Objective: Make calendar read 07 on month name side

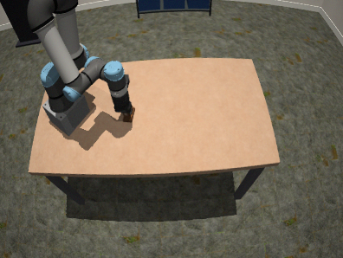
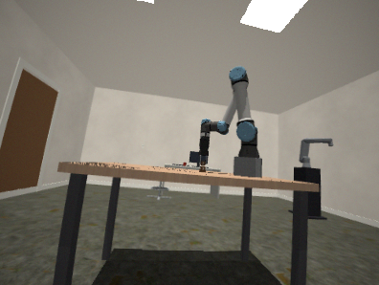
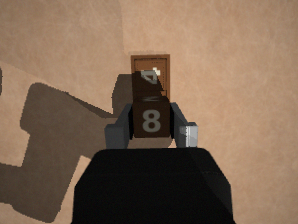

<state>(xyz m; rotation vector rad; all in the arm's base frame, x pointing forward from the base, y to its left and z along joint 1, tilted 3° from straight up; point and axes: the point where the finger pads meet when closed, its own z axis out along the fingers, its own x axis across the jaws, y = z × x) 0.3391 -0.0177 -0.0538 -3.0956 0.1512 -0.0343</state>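
Now: the brown calendar tray 60 mm below my hand and 20 mm to the left of it.
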